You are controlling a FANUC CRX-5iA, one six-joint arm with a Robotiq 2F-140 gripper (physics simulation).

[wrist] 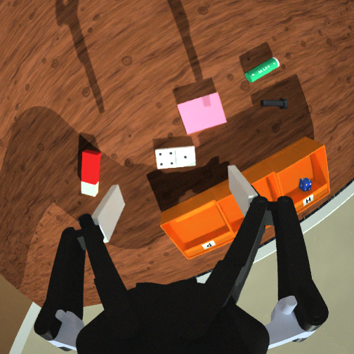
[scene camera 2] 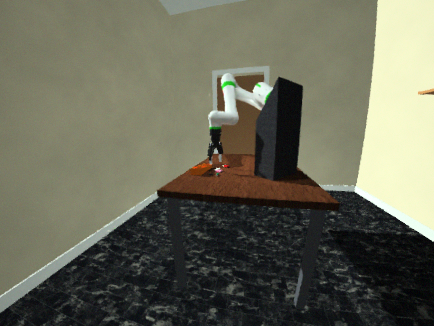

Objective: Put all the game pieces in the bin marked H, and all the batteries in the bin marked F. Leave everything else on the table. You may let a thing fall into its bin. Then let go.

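Pixels of known places: gripper, fingertip midpoint: [scene camera 2: 215,163]; arm's base, link origin: [scene camera 2: 280,103].
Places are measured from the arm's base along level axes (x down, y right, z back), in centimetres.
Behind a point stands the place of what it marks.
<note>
My gripper [scene camera 2: 215,163] @[x 44.3, y 21.0, z -43.6 cm] [wrist: 173,186] is open and empty above the table, its right finger over the middle of the orange bin tray [wrist: 194,209] [scene camera 2: 201,170] @[x 46.3, y 6.3, z -55.6 cm]. A white domino [wrist: 175,157] lies flat on the table, ahead of the gap between the fingers. A blue die [wrist: 305,184] lies in the compartment marked H, at the tray's right end. The left compartment carries a P label; the middle one's label is hidden behind the right finger. A green battery [wrist: 262,70] lies on the table at the upper right of the wrist view.
A red and white block [wrist: 90,170] lies left of the domino. A pink square pad [wrist: 202,113] lies beyond the domino. A black bolt [wrist: 274,103] lies between the battery and the tray. A tall black panel [scene camera 2: 287,130] @[x 18.0, y -9.2, z 0.6 cm] stands on the wooden table [scene camera 2: 240,192] @[x 49.6, y -29.5, z -35.7 cm].
</note>
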